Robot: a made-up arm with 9 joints.
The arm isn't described. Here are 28 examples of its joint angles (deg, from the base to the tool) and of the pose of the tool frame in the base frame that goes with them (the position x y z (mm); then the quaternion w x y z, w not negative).
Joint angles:
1: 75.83 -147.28 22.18 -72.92 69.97 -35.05 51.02 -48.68 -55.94
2: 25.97 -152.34 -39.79 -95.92 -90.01 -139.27 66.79 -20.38 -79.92
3: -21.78 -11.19 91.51 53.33 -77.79 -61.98 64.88 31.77 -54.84
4: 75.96 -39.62 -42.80 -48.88 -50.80 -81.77 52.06 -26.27 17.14
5: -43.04 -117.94 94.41 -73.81 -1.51 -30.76 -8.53 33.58 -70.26
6: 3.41 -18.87 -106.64 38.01 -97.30 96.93 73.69 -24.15 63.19
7: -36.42 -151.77 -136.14 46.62 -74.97 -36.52 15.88 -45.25 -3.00
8: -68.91 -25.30 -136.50 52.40 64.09 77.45 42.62 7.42 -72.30
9: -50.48 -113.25 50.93 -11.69 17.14 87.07 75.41 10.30 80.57
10: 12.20 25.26 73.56 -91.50 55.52 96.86 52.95 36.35 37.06
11: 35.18 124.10 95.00 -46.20 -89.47 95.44 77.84 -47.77 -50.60
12: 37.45 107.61 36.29 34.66 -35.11 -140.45 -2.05 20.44 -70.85
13: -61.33 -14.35 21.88 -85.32 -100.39 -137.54 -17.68 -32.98 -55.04
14: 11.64 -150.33 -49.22 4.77 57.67 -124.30 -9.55 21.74 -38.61
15: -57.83 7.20 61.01 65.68 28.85 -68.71 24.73 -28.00 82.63
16: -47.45 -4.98 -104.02 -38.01 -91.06 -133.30 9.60 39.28 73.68
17: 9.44 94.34 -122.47 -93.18 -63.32 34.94 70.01 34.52 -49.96
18: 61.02 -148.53 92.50 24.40 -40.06 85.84 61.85 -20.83 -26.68
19: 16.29 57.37 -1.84 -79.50 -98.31 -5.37 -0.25 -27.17 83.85
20: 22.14 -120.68 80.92 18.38 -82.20 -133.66 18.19 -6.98 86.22
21: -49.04 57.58 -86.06 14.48 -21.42 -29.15 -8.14 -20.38 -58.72
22: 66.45 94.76 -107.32 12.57 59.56 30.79 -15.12 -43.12 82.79
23: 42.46 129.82 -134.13 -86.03 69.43 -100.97 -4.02 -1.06 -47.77
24: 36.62 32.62 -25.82 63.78 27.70 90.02 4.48 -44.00 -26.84
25: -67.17 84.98 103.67 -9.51 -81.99 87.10 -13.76 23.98 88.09
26: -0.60 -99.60 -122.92 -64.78 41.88 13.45 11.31 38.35 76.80
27: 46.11 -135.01 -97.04 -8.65 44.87 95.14 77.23 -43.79 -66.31
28: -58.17 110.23 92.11 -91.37 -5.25 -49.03 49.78 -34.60 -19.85
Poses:
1: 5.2 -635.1 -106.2 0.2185 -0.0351 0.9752 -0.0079
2: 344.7 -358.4 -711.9 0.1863 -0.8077 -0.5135 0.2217
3: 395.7 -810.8 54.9 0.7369 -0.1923 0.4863 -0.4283
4: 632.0 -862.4 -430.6 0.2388 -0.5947 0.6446 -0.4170
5: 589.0 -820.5 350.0 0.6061 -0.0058 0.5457 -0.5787
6: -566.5 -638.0 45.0 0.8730 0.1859 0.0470 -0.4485
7: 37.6 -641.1 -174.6 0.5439 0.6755 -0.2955 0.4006
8: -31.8 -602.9 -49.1 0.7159 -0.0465 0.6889 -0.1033
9: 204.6 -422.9 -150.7 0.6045 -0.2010 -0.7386 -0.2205
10: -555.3 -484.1 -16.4 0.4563 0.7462 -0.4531 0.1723
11: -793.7 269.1 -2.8 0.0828 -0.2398 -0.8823 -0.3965
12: -400.0 60.2 -88.6 0.4225 -0.1024 0.5916 0.6790
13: -351.4 -424.4 852.6 0.6547 -0.3503 -0.5369 -0.4004
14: 290.5 -764.6 -180.7 0.6170 0.5994 0.4267 -0.2793
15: 117.6 -924.4 349.0 0.4748 0.5866 0.5017 -0.4228
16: -149.5 -847.0 -89.1 0.4929 0.6086 0.5456 0.2982
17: -462.1 -850.2 -593.2 0.0735 -0.3855 0.9064 0.1561
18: 250.5 24.8 139.4 0.3869 0.7195 0.0201 0.5763
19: -534.9 215.5 -248.7 0.8402 -0.1281 -0.5064 -0.1458
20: 336.3 -169.5 364.5 0.1925 -0.2710 0.1540 -0.9305
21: -566.1 -229.2 501.7 0.7880 -0.1103 -0.3163 -0.5166
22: 79.7 -372.0 -394.9 0.4072 -0.4910 -0.3609 0.6803
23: -284.3 -810.0 -391.7 0.3947 0.3224 -0.7018 0.4978
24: -291.4 -240.8 -217.0 0.3806 0.3168 0.7158 0.4923
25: -297.6 -838.6 751.1 0.2406 0.8473 -0.0948 -0.4639
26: 155.0 277.1 -184.7 0.7834 -0.4700 0.4037 -0.0483
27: 152.7 -29.0 -427.0 0.4553 -0.6518 -0.3906 0.4641
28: 198.4 159.6 238.2 0.2304 -0.1004 0.7981 0.5476
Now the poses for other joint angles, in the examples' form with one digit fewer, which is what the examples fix.
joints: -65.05 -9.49 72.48 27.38 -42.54 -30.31 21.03 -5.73 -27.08
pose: 209 -987 -8 0.210 -0.011 0.943 -0.258
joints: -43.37 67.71 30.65 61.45 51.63 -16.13 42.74 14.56 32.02
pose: -285 -510 719 0.073 0.445 0.254 -0.855
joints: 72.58 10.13 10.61 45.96 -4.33 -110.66 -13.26 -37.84 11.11
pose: -412 -745 -254 0.646 0.213 -0.727 0.095
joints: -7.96 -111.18 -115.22 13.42 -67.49 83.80 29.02 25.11 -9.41
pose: 121 -774 -124 0.888 0.266 -0.137 0.349
